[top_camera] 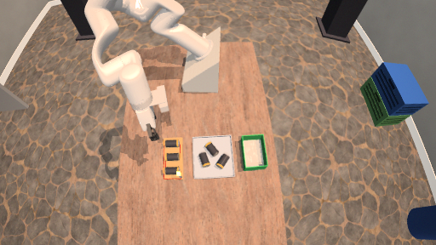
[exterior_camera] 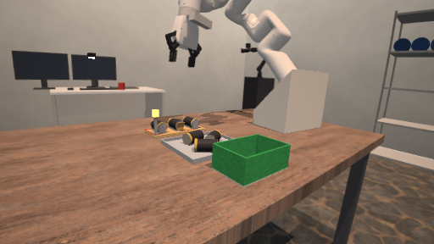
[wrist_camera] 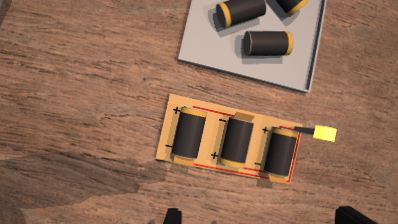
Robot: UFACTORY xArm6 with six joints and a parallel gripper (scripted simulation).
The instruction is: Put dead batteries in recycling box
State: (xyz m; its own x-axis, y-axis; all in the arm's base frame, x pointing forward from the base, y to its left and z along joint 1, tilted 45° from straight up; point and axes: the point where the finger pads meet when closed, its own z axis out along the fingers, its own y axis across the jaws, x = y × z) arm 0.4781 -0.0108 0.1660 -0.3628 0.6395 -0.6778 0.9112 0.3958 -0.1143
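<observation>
Now: the grey tray 10 mm ahead of my hand, 220 mm to the left of it and 250 mm below it. Also, from my hand: green recycling box 20 mm behind, 400 mm to the left, 230 mm below.
</observation>
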